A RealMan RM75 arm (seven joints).
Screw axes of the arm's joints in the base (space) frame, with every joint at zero. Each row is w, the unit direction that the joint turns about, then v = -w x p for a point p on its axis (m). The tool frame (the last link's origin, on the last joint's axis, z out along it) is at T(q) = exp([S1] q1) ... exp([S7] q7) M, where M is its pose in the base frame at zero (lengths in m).
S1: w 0 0 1 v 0 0 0
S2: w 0 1 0 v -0.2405 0 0
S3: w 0 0 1 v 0 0 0
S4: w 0 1 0 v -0.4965 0 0
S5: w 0 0 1 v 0 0 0
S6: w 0 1 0 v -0.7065 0 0
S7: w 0 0 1 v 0 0 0
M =
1 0 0 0
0 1 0 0
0 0 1 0.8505
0 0 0 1
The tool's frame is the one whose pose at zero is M.
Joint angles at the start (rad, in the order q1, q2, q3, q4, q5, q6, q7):
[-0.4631, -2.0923, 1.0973, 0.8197, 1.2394, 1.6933, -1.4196]
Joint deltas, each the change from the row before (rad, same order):
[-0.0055, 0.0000, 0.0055, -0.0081, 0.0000, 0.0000, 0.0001]
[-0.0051, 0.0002, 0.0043, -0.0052, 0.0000, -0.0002, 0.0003]
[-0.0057, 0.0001, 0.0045, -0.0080, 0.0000, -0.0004, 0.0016]
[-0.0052, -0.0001, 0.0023, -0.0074, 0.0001, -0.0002, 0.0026]
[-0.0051, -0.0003, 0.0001, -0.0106, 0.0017, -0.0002, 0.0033]
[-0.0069, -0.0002, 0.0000, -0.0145, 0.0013, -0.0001, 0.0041]
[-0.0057, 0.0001, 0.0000, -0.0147, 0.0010, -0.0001, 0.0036]
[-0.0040, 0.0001, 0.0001, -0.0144, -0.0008, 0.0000, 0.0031]
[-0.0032, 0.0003, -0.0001, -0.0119, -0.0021, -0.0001, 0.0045]
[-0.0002, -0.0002, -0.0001, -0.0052, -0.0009, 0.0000, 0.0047]
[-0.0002, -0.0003, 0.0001, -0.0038, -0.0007, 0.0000, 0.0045]
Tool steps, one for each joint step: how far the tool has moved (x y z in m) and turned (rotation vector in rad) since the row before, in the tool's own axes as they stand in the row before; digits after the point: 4 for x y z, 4 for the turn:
[-0.0012, 0.0000, 0.0019, -0.0063, -0.0024, -0.0064]
[-0.0006, -0.0001, 0.0017, -0.0057, -0.0022, -0.0032]
[-0.0010, -0.0002, 0.0018, -0.0052, -0.0021, -0.0043]
[-0.0008, -0.0003, 0.0014, -0.0036, -0.0009, -0.0024]
[-0.0014, -0.0005, 0.0009, -0.0010, -0.0009, -0.0044]
[-0.0017, -0.0007, 0.0011, -0.0012, -0.0004, -0.0062]
[-0.0018, -0.0006, 0.0007, 0.0001, -0.0003, -0.0073]
[-0.0018, -0.0005, 0.0002, 0.0015, 0.0014, -0.0082]
[-0.0013, -0.0005, 0.0000, 0.0019, 0.0024, -0.0046]
[-0.0008, -0.0001, -0.0002, 0.0018, 0.0014, -0.0001]
[-0.0006, 0.0000, -0.0001, 0.0011, 0.0010, 0.0009]

